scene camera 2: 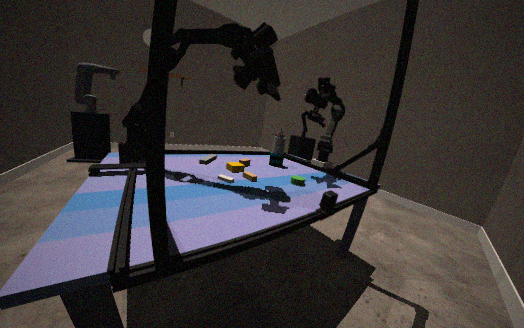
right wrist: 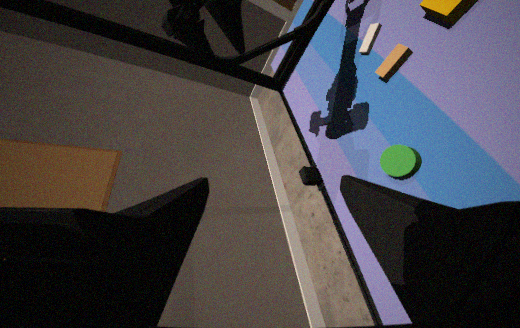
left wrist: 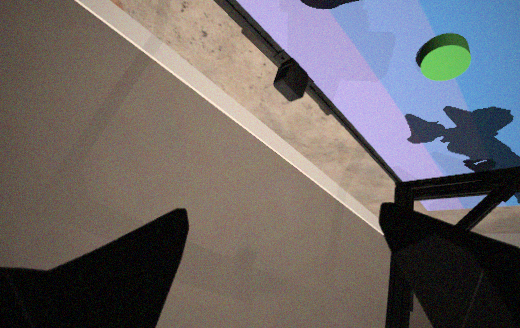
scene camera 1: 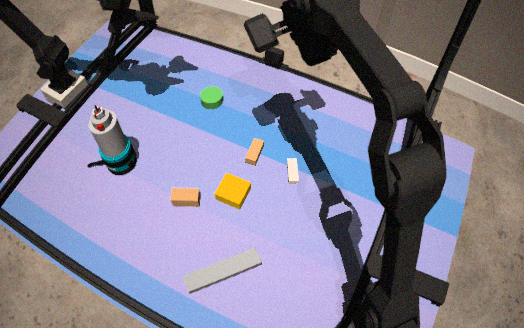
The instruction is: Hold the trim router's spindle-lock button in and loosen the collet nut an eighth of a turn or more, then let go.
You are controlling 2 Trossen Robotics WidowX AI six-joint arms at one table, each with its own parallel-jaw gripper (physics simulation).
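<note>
The trim router stands upright near the left of scene camera 1, with a grey body, a teal and black lower end and a black lever. Its red spindle-lock button is on the side near the top. The collet nut is at the very top; its turn cannot be read. My left gripper is open and empty, high above the table, well away from the router. My right gripper is open and empty, also raised and apart from the router. The router does not show in either wrist view.
A green disc, a yellow block, two orange blocks, a white block and a long grey bar lie on the striped table. Black frame rails and posts edge it.
</note>
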